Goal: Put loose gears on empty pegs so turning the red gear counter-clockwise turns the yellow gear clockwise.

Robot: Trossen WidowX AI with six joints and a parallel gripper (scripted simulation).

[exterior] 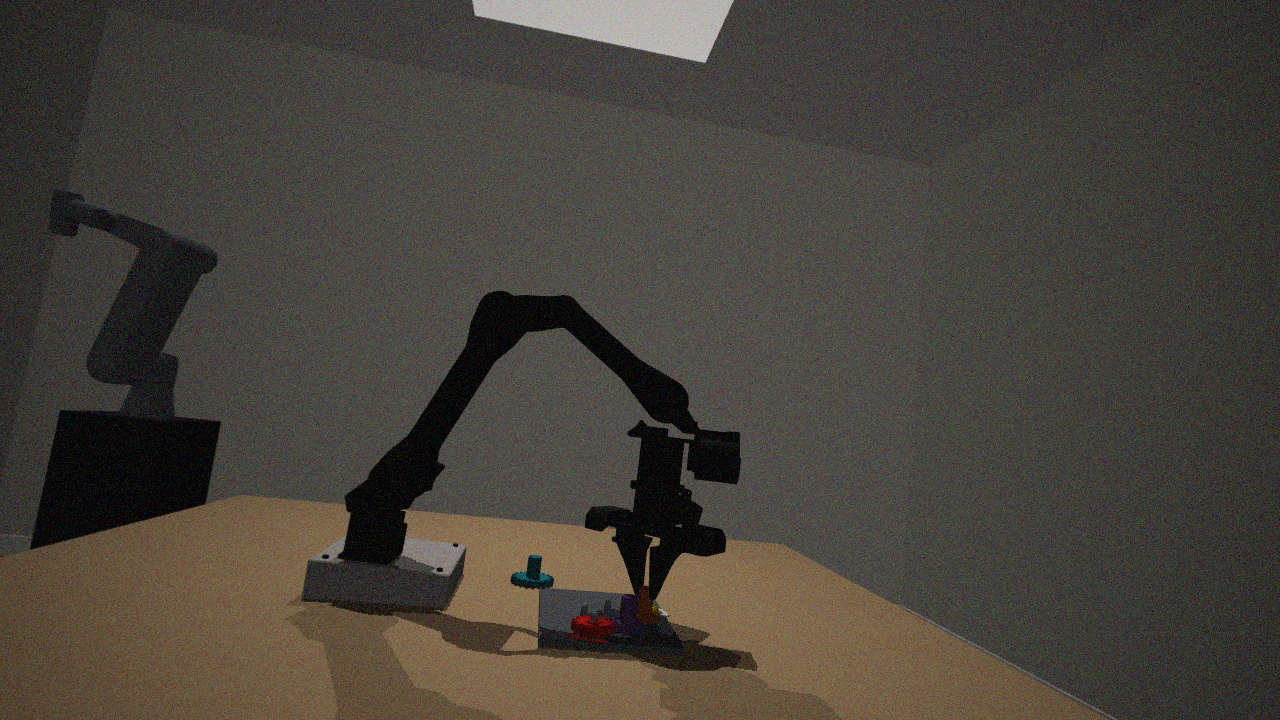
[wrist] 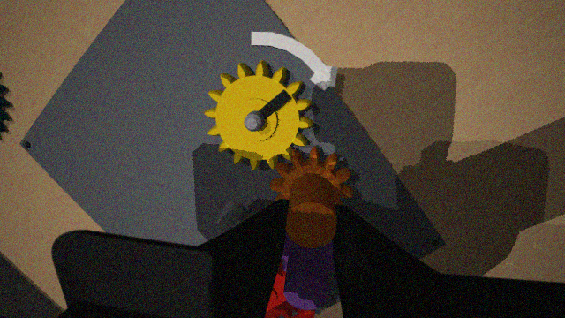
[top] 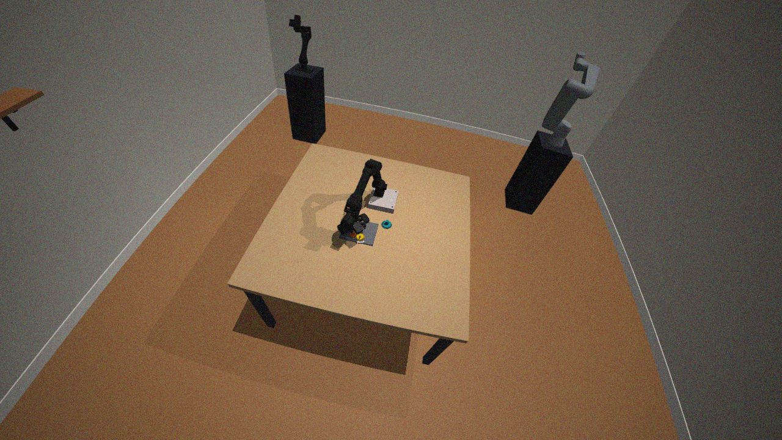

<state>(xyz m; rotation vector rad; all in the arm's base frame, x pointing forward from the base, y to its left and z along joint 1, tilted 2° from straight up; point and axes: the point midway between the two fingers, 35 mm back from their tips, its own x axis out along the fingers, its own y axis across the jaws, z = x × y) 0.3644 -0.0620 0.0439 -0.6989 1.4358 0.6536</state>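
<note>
The orange gear lies 10 mm below my gripper tip. From my gripper tip the other things lie so: grey board: 50 mm behind, 30 mm below, 20 mm to the left; yellow gear: 40 mm to the left, 20 mm below; purple gear: 30 mm to the right, 20 mm below, 20 mm behind.
</note>
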